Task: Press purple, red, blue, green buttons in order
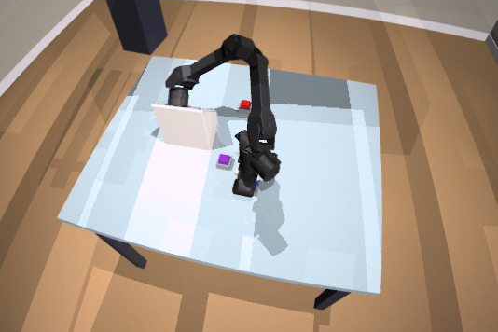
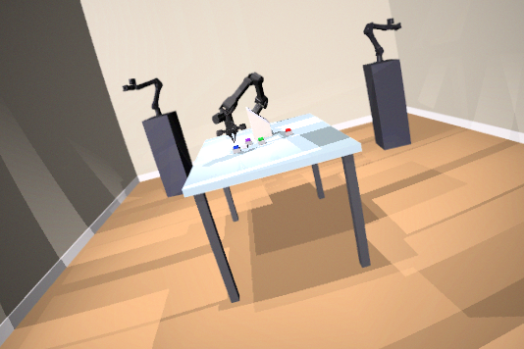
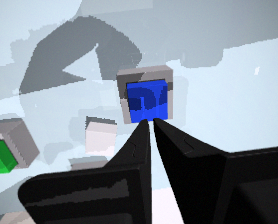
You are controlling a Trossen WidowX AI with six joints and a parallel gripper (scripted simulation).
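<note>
Now: the blue button 3 cm below my gripper tip and 1 cm ahead of it. Round my gripper tip: green button 16 cm to the left, 6 cm behind, 3 cm below; then small white block 5 cm to the left, 5 cm below, 5 cm behind; then purple button 12 cm behind, 6 cm to the left, 3 cm below.
</note>
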